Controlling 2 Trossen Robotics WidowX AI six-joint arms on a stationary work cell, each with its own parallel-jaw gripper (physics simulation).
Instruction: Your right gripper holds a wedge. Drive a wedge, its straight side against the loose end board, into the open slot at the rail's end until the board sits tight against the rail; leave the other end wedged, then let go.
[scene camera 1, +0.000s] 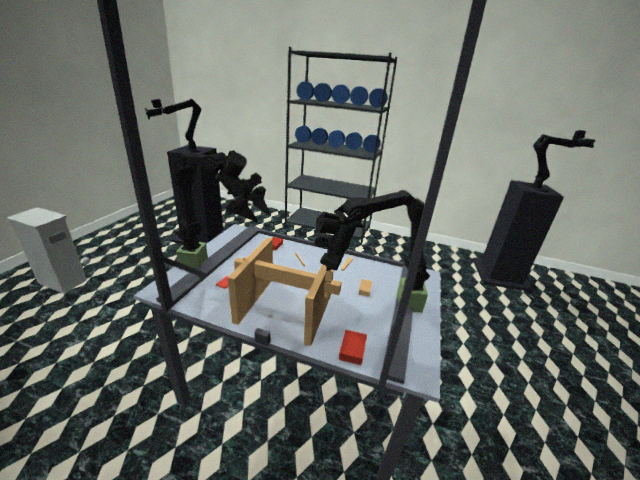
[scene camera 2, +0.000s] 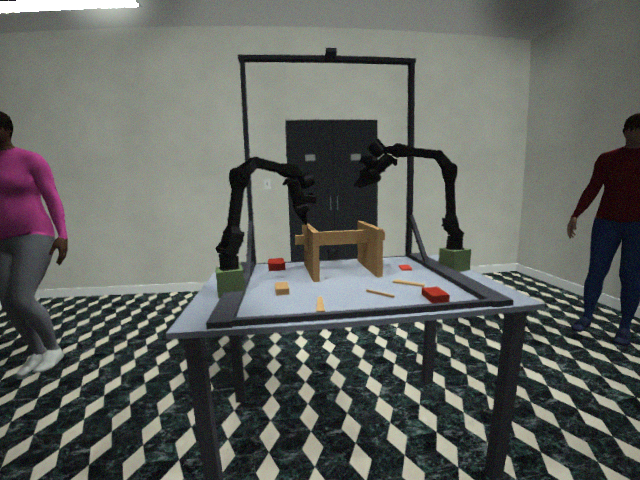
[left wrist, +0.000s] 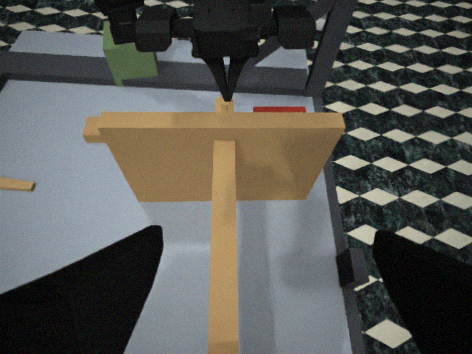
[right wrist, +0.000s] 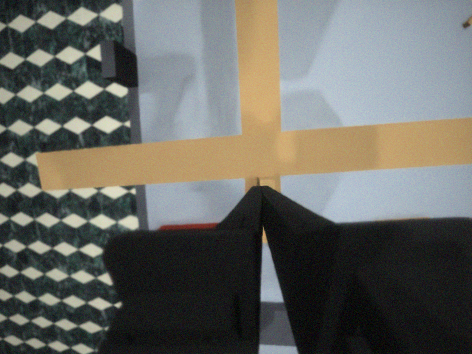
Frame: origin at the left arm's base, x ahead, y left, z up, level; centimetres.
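Where they show: left gripper, between the fingertips: (scene camera 1: 263, 217) (scene camera 2: 356, 186) (left wrist: 266, 238); right gripper, between the fingertips: (scene camera 1: 327, 270) (scene camera 2: 305, 224) (left wrist: 227, 99) (right wrist: 259, 193); left arm's base, origin of its link: (scene camera 1: 191, 247) (scene camera 2: 454, 248); right arm's base, origin of its link: (scene camera 1: 414, 285) (scene camera 2: 229, 268) (left wrist: 127, 33).
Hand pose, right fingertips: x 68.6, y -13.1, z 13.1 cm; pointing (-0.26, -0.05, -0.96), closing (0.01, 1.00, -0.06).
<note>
Each offset is from my right fingertips to the top centre of the thing. "pt": to the spot under its first point.
A wooden rail {dy +0.6, dx -16.2, dz -3.9 cm} (scene camera 1: 286, 273) (scene camera 2: 341, 237) (left wrist: 223, 210) (right wrist: 259, 75) runs between two upright end boards. Its end passes through the near end board {dy +0.4, dx -1.8, dz -1.5 cm} (scene camera 1: 316, 310) (scene camera 2: 312, 253) (left wrist: 280, 165) (right wrist: 125, 162). A small wedge top {pt dy +0.5, dx -0.6, dz -0.1 cm} (right wrist: 267, 182) shows at the slot, against that board's outer side. My right gripper (scene camera 1: 329, 266) (scene camera 2: 306, 222) (left wrist: 227, 99) (right wrist: 259, 193) is shut and empty, its tips close over the wedge; contact is unclear. The other end board {dy +0.7, dx -30.2, dz -1.5 cm} (scene camera 1: 248, 289) (scene camera 2: 370, 253) stands at the rail's far end; its wedge is not clear. My left gripper (scene camera 1: 261, 215) (left wrist: 266, 238) is open, high above that end.
A wooden block {dy +24.4, dx +13.3, dz -20.5 cm} (scene camera 1: 365, 287) (scene camera 2: 281, 288) and thin wooden pieces (scene camera 1: 346, 263) (scene camera 2: 379, 292) lie on the table. Red blocks (scene camera 1: 353, 346) (scene camera 2: 435, 294) lie around the assembly. A small dark box {dy -19.9, dx -16.7, dz -17.2 cm} (scene camera 1: 262, 336) is at the table edge. Frame posts (scene camera 1: 444, 170) rise beside the arms.
</note>
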